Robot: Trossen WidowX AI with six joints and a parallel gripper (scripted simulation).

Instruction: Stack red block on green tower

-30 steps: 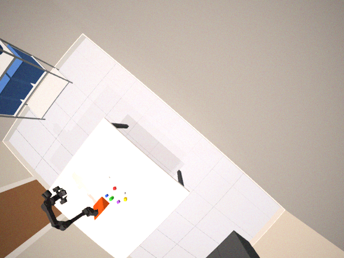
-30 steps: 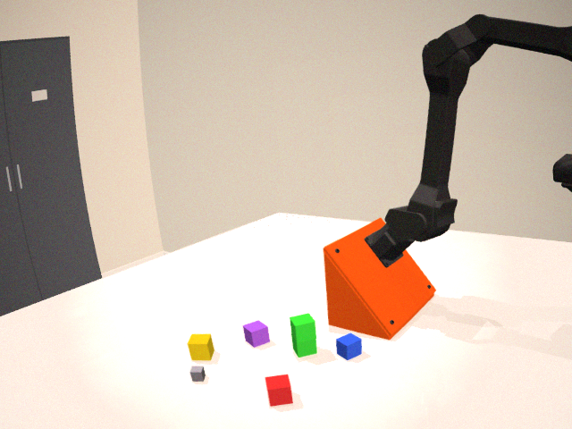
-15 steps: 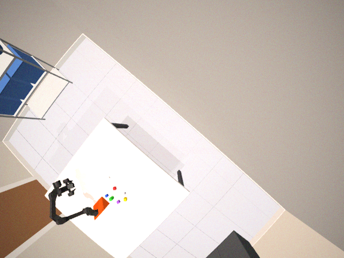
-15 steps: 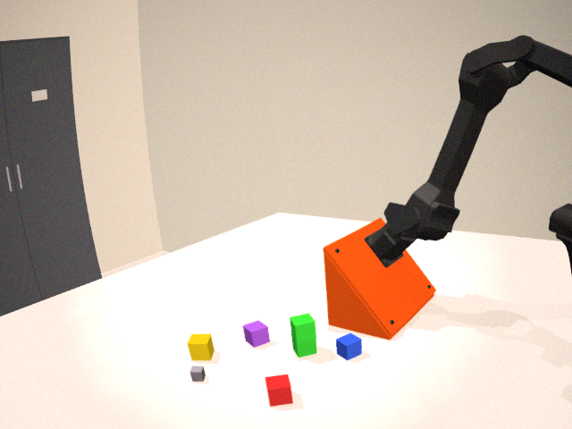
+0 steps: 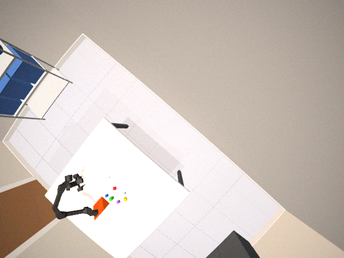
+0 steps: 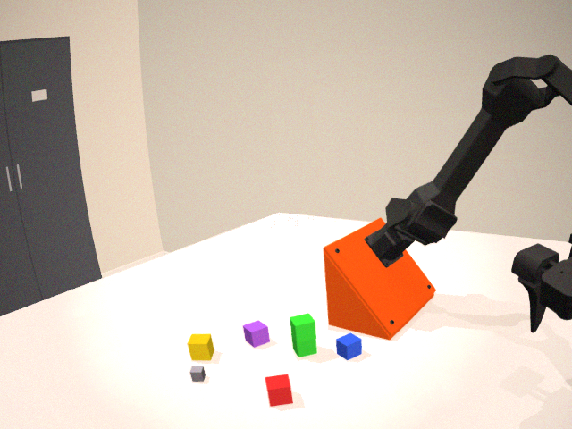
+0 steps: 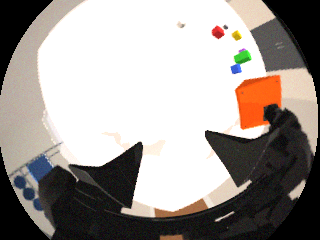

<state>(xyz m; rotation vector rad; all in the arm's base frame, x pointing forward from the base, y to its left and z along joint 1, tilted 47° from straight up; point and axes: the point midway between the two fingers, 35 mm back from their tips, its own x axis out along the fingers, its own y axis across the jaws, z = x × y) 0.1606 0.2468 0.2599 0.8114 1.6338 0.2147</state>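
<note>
Right now the red block is 32 cm to the right of my gripper tip, 16 cm ahead of it and 5 cm below it. Also, from my gripper tip: blue block: 31 cm to the right, 5 cm below, 2 cm ahead; purple cube: 45 cm to the right, 6 cm ahead, 5 cm below; small grey block: 44 cm to the right, 20 cm ahead, 6 cm below.
</note>
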